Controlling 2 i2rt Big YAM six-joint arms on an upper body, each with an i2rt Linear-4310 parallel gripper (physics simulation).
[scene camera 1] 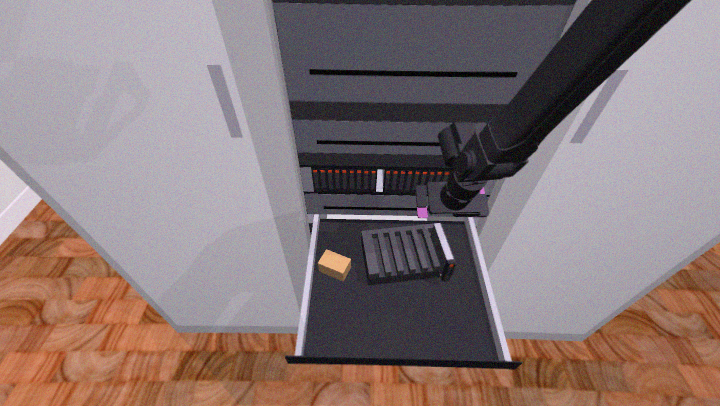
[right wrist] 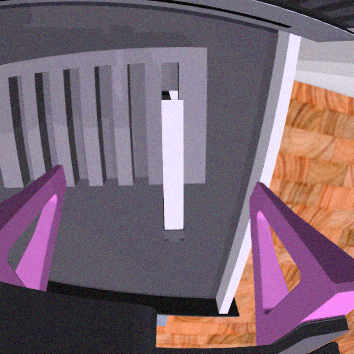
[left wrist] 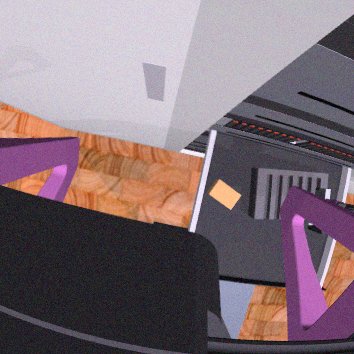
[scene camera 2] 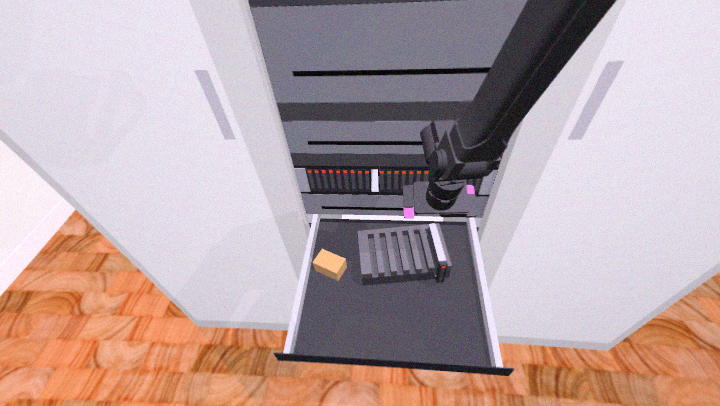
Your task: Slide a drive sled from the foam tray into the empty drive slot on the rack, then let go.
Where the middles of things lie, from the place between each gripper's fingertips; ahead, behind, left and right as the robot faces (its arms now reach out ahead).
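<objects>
From my right hand: grey foam tray (scene camera 2: 390, 255), 7 cm to the left, 16 cm below; tan box (scene camera 1: 335, 265), 25 cm to the left, 4 cm behind, 17 cm below; grey drive sled (scene camera 1: 447, 263), 1 cm to the right, 3 cm behind, 12 cm below.
From my left hand: grey drive sled, 43 cm to the right, 2 cm behind, 56 cm below; grey foam tray, 35 cm to the right, 1 cm ahead, 61 cm below; tan box, 16 cm to the right, 3 cm behind, 62 cm below.
</objects>
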